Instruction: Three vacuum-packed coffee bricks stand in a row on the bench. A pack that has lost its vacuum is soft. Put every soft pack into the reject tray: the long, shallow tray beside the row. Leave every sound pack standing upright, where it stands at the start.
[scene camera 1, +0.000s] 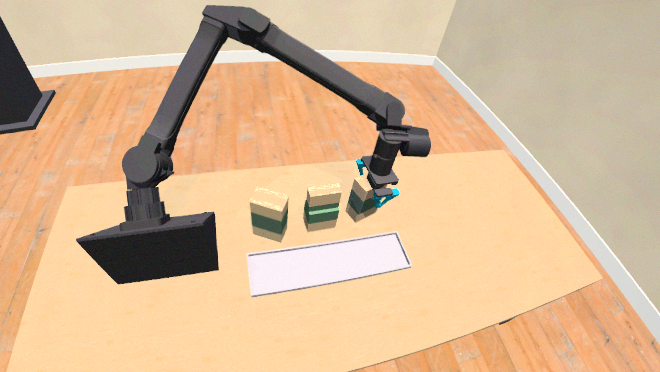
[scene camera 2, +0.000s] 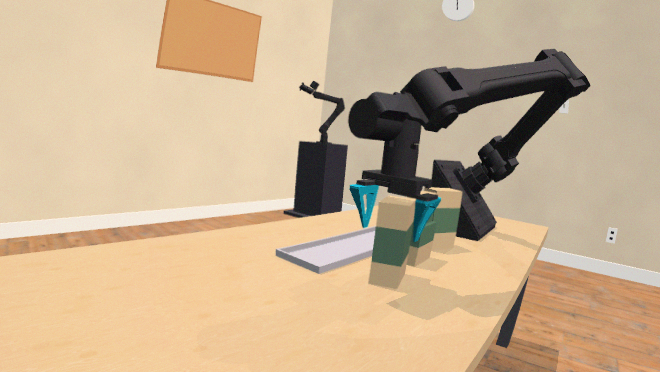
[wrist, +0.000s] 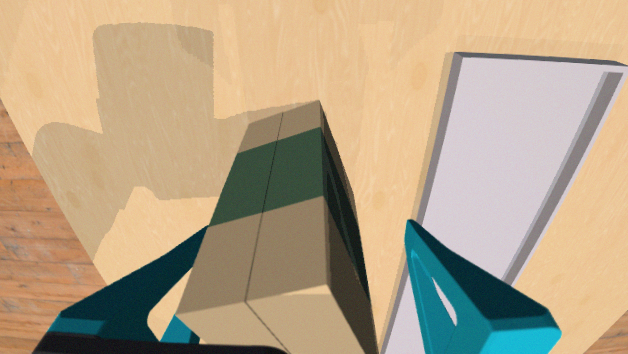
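Observation:
The right pack, tan with a dark green band, stands upright, turned a little. My gripper is open around its upper part, with a gap on the tray side; the pack partly hides the other fingertip in the wrist view. The middle pack stands upright with its sides pressed in above a light green ledge at the band. The left pack stands upright with straight sides. The pale, shallow reject tray holds no pack.
The tray lies beside the row on the wooden bench. The arm's black slanted base stands past the left pack. A black pedestal with a small arm stands beyond the bench.

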